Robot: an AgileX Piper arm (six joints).
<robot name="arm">
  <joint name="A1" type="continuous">
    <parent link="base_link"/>
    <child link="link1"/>
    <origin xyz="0 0 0.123"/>
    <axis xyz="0 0 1"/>
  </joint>
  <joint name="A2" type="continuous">
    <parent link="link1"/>
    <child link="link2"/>
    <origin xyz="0 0 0"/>
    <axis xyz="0 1 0"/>
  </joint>
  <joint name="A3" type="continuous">
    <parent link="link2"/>
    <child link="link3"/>
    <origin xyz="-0.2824 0 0.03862"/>
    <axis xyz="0 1 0"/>
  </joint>
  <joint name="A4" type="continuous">
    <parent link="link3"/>
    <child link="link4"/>
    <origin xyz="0.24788 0 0.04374"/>
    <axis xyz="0.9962 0 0.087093"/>
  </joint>
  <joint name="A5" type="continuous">
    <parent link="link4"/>
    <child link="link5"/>
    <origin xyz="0 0 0"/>
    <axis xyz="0 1 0"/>
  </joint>
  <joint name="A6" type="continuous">
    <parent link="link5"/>
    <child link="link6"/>
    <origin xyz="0.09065 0 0.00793"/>
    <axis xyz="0.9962 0 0.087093"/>
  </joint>
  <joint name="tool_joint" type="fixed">
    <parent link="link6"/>
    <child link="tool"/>
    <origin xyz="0 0 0" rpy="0 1.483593 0"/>
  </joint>
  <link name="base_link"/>
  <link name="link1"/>
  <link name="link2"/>
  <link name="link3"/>
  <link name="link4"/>
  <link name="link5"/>
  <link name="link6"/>
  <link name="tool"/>
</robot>
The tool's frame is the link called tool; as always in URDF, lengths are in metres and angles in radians. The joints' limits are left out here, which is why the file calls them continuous.
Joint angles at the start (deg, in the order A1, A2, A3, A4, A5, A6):
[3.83 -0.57 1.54 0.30 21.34 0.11]
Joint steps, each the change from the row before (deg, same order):
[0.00 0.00 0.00 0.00 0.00 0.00]
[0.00 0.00 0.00 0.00 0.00 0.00]
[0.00 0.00 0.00 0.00 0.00 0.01]
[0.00 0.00 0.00 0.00 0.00 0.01]
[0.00 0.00 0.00 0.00 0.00 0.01]
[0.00 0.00 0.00 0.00 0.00 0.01]
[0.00 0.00 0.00 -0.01 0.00 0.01]
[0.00 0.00 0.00 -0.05 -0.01 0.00]
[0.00 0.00 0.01 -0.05 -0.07 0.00]
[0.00 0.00 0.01 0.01 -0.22 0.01]
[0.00 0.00 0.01 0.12 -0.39 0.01]
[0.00 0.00 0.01 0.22 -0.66 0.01]
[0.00 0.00 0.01 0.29 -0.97 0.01]
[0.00 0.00 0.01 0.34 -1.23 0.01]
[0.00 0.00 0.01 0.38 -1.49 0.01]
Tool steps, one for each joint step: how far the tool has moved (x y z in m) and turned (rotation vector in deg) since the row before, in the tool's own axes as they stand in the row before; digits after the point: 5 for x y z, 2 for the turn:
[0.00000 0.00000 0.00000 0.00 0.00 0.00]
[0.00000 0.00000 0.00000 0.00 0.00 0.00]
[0.00000 0.00000 0.00000 0.00 0.00 0.01]
[0.00000 0.00000 0.00000 0.00 0.00 0.01]
[0.00000 0.00000 0.00000 0.00 0.00 0.01]
[0.00000 0.00000 0.00000 0.00 0.00 0.01]
[0.00000 -0.00001 0.00000 0.00 0.00 0.00]
[-0.00002 -0.00003 0.00000 0.02 -0.01 -0.05]
[-0.00006 -0.00003 0.00002 0.02 -0.06 -0.05]
[-0.00029 0.00001 0.00002 0.00 -0.21 0.02]
[-0.00056 0.00007 0.00002 -0.04 -0.38 0.12]
[-0.00099 0.00012 0.00001 -0.08 -0.65 0.22]
[-0.00148 0.00015 0.00001 -0.10 -0.96 0.28]
[-0.00190 0.00017 0.00000 -0.11 -1.22 0.33]
[-0.00231 0.00018 -0.00001 -0.12 -1.48 0.37]

